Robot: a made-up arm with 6 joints. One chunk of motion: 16 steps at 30 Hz.
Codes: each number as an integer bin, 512 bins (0 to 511) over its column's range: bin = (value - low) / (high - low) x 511, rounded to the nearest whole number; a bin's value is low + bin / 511 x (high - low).
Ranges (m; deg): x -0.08..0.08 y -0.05..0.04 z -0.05..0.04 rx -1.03..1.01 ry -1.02..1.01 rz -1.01..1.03
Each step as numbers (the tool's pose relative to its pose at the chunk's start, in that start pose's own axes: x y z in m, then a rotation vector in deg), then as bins.
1 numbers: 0.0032 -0.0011 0.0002 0.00 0.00 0.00
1 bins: 266 278 285 258 257 253
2 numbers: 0.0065 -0.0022 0.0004 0.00 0.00 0.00
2 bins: 276 271 286 258 257 253
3 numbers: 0.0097 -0.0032 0.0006 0.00 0.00 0.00
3 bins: 286 266 287 258 257 253
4 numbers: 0.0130 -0.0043 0.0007 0.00 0.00 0.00
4 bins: 297 259 288 258 257 253
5 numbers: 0.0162 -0.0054 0.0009 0.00 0.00 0.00
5 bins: 307 253 289 258 257 253
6 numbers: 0.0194 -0.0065 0.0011 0.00 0.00 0.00
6 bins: 317 247 290 258 257 253
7 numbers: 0.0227 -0.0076 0.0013 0.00 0.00 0.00
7 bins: 328 241 291 258 257 253
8 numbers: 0.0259 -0.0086 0.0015 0.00 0.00 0.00
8 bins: 338 235 292 258 257 253
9 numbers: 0.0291 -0.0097 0.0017 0.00 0.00 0.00
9 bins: 348 229 294 258 257 253
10 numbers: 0.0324 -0.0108 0.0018 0.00 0.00 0.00
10 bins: 359 223 294 258 257 253
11 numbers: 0.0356 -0.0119 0.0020 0.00 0.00 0.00
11 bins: 369 216 295 258 257 253
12 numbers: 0.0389 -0.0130 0.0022 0.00 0.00 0.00
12 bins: 380 210 296 258 257 253
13 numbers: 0.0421 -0.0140 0.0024 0.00 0.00 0.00
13 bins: 390 204 298 258 257 253
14 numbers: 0.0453 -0.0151 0.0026 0.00 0.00 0.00
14 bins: 400 198 299 258 257 253
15 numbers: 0.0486 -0.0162 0.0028 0.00 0.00 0.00
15 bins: 411 192 300 258 257 253
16 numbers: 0.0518 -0.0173 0.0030 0.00 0.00 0.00
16 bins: 421 186 301 258 257 253
